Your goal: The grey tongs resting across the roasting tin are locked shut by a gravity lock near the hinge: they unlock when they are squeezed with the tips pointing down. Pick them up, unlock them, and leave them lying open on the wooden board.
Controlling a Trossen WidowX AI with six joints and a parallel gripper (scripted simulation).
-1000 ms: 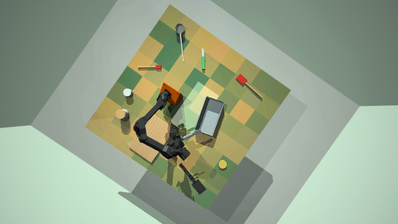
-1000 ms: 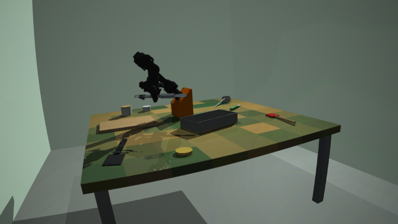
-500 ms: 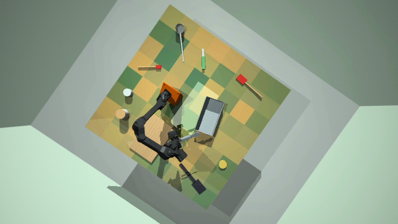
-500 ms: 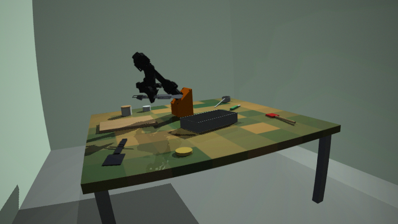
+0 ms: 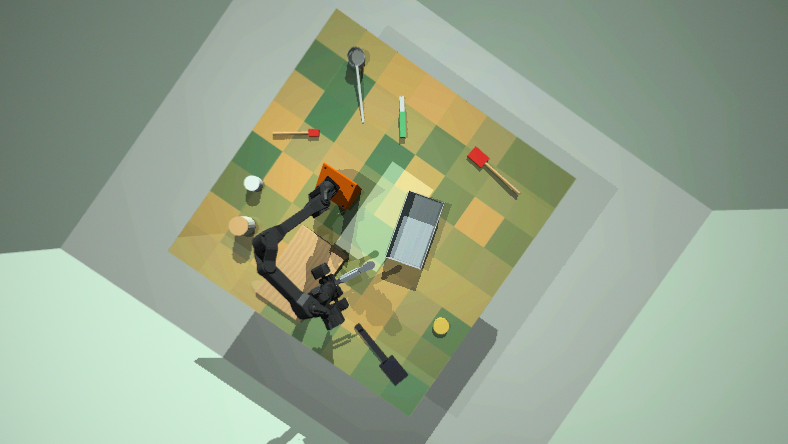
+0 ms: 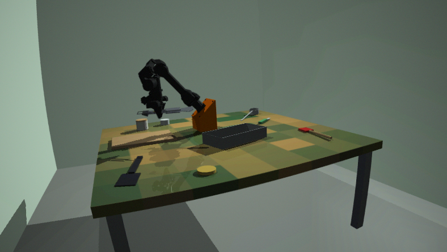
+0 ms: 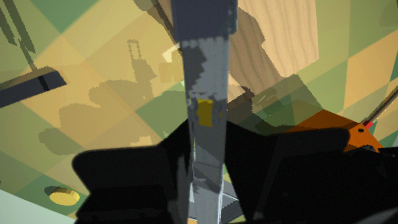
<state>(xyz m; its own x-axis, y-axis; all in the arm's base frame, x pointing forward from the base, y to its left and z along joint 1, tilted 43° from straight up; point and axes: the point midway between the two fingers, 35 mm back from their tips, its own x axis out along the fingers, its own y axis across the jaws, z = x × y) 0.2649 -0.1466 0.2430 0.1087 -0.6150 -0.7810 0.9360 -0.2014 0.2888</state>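
The wooden board lies 130 mm below my gripper tip, 130 mm behind it and 110 mm to the right of it. Also, from my gripper tip: tan-lidded jar (460 mm behind, 120 mm to the right, 100 mm below); then black spatula (380 mm ahead, 140 mm to the right, 140 mm below); then roasting tin (370 mm to the left, 110 mm below, 100 mm ahead).
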